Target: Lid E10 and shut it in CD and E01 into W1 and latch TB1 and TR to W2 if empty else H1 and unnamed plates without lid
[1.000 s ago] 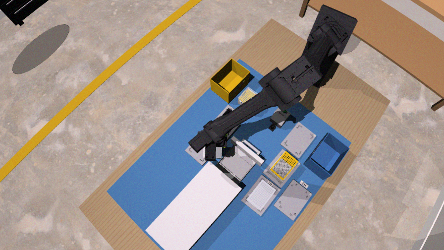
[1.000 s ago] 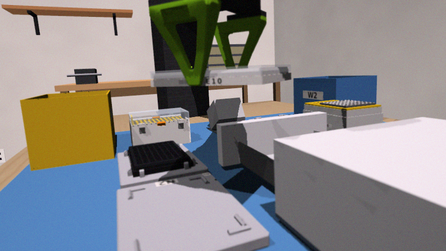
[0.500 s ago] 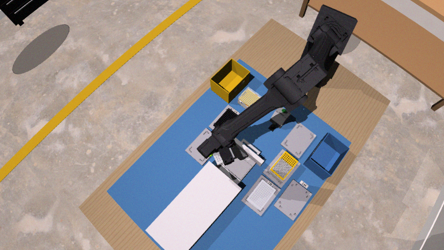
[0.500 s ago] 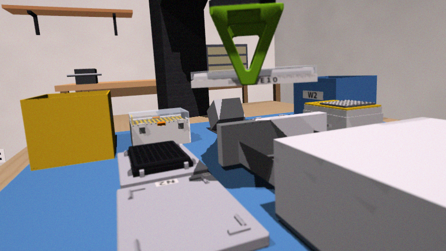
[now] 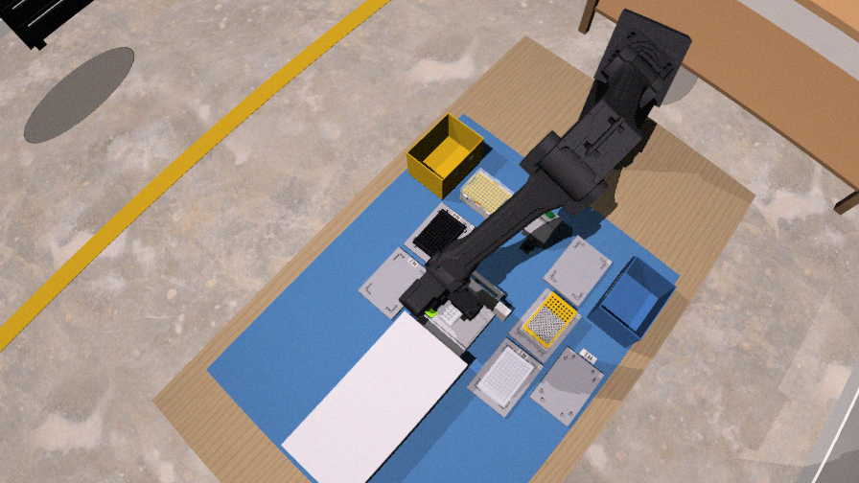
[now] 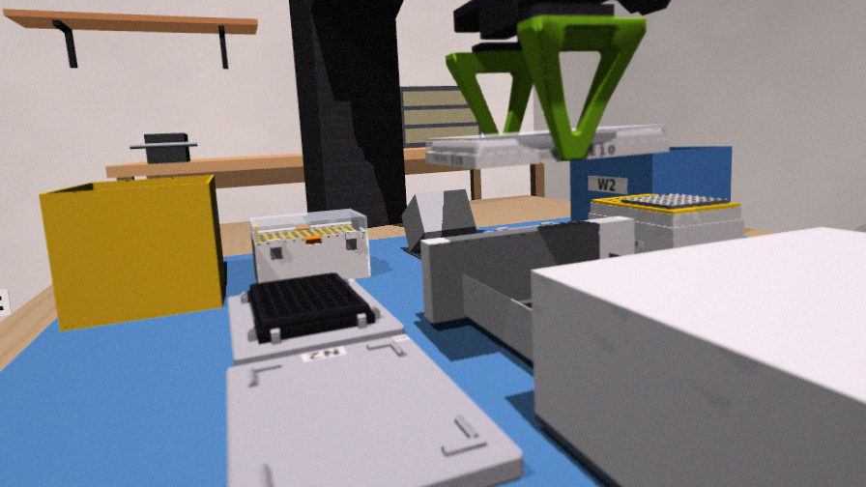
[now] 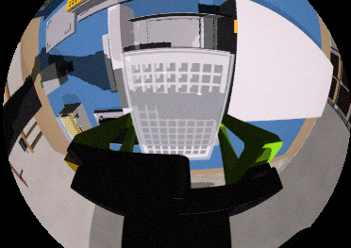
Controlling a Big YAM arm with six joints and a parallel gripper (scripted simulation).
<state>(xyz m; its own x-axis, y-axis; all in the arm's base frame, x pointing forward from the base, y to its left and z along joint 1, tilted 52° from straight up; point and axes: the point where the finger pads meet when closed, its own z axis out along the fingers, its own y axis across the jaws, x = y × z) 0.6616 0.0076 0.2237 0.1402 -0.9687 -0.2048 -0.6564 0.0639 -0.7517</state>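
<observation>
Now: the cooler drawer 12 cm below my hand, 6 cm to the left of it and 2 cm ahead of it. Round my hand: white assay plate: right at my hand; nest N2: 14 cm below, 13 cm to the right, 6 cm ahead; clear lid: 1 cm above.
</observation>
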